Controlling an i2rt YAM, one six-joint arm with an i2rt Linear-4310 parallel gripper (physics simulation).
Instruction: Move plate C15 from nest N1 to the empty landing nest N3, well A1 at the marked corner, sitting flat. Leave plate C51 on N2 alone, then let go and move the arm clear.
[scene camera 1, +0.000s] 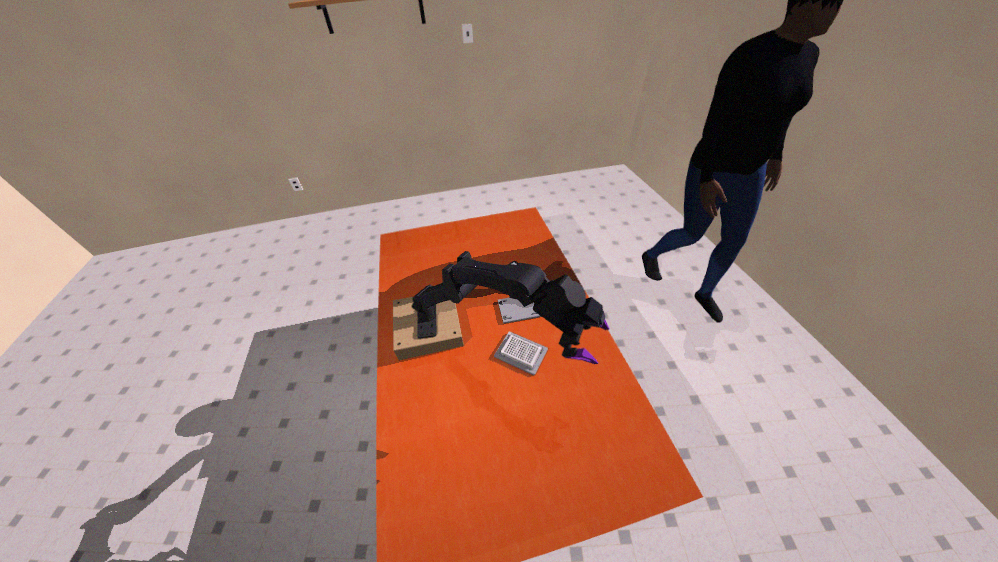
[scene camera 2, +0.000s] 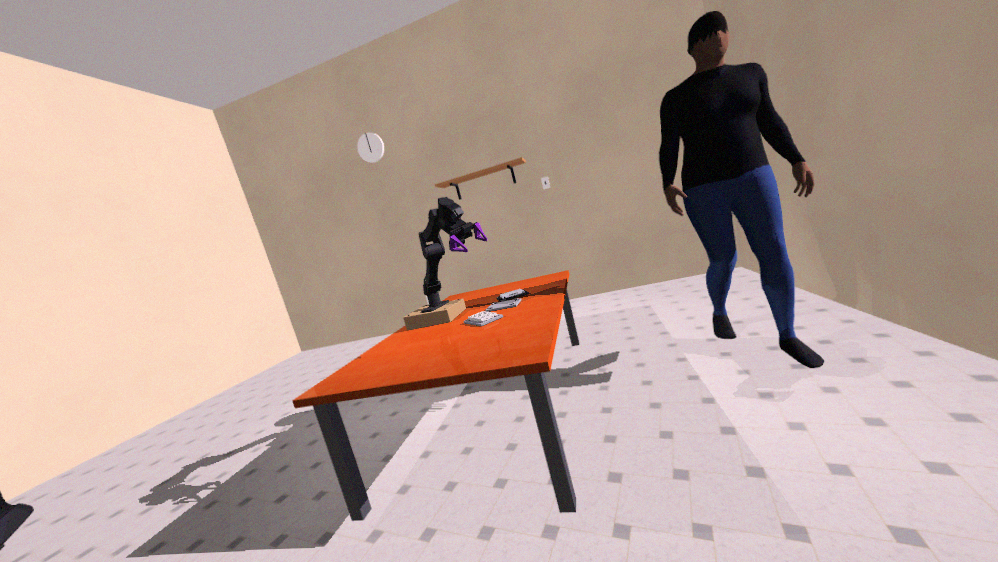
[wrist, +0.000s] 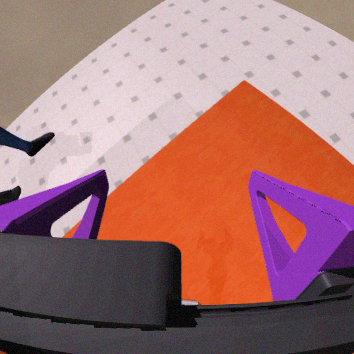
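Observation:
My gripper (scene camera 1: 602, 343) (scene camera 2: 476, 245) (wrist: 178, 177) is open and empty, its purple fingers wide apart, high above the table. A white well plate (scene camera 1: 521, 350) (scene camera 2: 483, 316) sits on the nearest grey nest (scene camera 1: 532, 372). The middle grey nest (scene camera 1: 511, 311) (scene camera 2: 504, 305) shows a bare face with dark corner marks; the arm covers part of it in scene camera 1. A third grey and white item (scene camera 2: 511, 294) lies behind it, mostly hidden by the arm in scene camera 1; whether it bears a plate is unclear. Labels and the marked corner are too small to read.
The arm stands on a wooden block (scene camera 1: 429, 342) (scene camera 2: 436, 316) on the orange table (scene camera 1: 523, 488) (scene camera 2: 433, 363) (wrist: 200, 200). A person (scene camera 1: 754, 104) (scene camera 2: 722, 125) in black and blue is beyond the table's side; feet show in the wrist view. A shelf (scene camera 2: 481, 172) hangs on the wall.

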